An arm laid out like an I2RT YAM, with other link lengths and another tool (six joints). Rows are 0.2 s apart.
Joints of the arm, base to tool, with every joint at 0 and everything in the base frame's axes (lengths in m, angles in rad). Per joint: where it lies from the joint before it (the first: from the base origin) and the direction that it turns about. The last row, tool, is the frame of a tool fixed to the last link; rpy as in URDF.
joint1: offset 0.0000 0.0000 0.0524 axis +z
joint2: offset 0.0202 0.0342 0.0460 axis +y
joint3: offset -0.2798 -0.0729 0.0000 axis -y
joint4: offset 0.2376 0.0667 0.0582 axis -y
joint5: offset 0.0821 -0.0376 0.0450 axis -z
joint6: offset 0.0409 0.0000 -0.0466 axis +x
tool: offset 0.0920 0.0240 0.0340 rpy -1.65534 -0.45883 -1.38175
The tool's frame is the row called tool.
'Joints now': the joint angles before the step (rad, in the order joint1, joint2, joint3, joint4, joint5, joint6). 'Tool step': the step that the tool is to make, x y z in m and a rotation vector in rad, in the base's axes. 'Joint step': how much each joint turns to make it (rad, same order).
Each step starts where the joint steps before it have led.
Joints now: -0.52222, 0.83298, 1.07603, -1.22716, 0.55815, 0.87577
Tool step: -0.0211, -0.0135, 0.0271, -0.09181, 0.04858, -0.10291
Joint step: -0.07353, 0.01655, 0.07846, -0.03037, 0.10203, -0.04195
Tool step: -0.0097, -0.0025, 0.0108, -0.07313, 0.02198, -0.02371
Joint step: -0.01758, -0.02951, -0.00581, 0.03194, 0.06173, -0.05040
